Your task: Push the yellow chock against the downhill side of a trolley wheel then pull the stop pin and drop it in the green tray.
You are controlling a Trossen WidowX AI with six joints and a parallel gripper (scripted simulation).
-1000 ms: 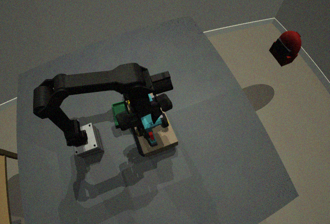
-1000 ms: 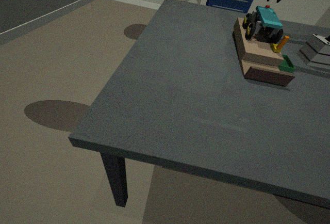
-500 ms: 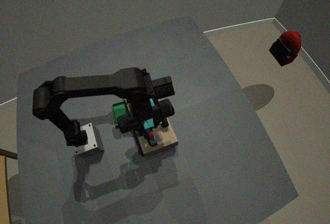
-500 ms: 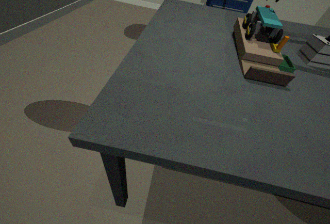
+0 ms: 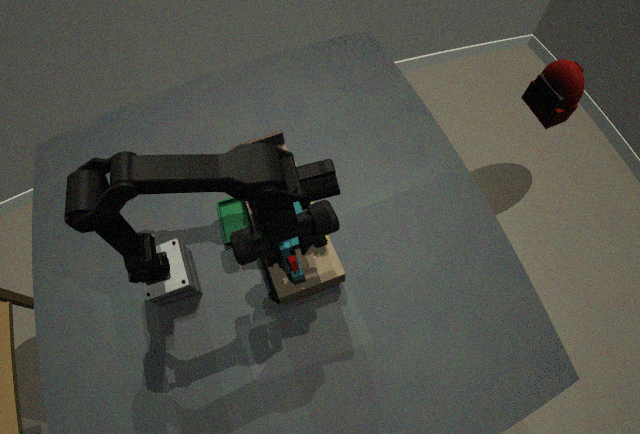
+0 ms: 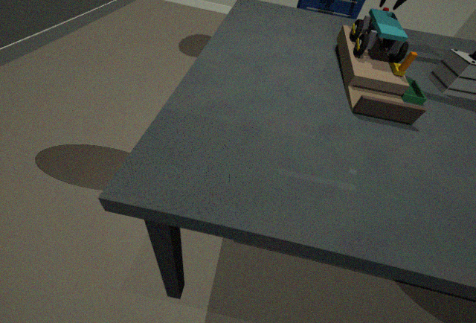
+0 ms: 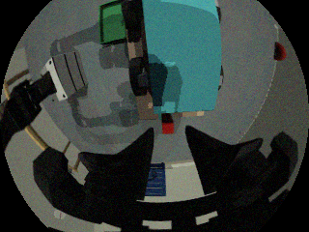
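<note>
Now: the red-headed stop pin 40 mm below my gripper tip and 10 mm to the right of it. Round my gripper tip: teal-topped trolley 100 mm to the left, 60 mm below, 10 mm ahead; tan ramp 120 mm below, 110 mm to the left, 10 mm ahead; yellow chock 200 mm to the left, 90 mm below, 50 mm behind.
</note>
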